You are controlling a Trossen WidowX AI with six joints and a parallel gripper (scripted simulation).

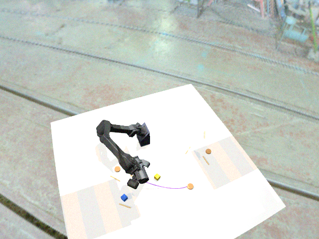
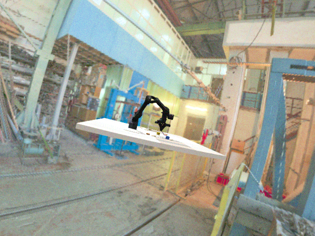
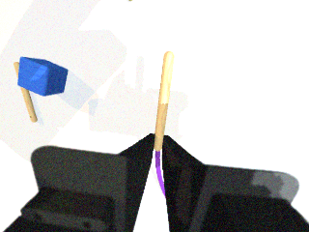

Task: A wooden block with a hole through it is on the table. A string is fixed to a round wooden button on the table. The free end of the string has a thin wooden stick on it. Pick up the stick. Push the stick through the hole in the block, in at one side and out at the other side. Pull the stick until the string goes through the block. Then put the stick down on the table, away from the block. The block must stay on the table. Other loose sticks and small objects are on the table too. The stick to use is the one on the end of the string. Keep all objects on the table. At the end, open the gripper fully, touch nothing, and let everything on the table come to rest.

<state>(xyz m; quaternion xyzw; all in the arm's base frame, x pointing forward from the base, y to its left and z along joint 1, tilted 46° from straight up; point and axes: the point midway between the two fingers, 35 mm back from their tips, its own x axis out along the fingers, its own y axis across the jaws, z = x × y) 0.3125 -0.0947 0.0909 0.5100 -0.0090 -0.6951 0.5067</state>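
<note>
My gripper tip is 12 cm to the right of the yellow wooden block and 4 cm above it. From my gripper tip the other things lie so: blue cube 7 cm ahead, 12 cm to the right, 4 cm below; thin wooden stick 1 cm behind, 1 cm to the right; round button 14 cm ahead, 29 cm to the left, 5 cm below.
</note>
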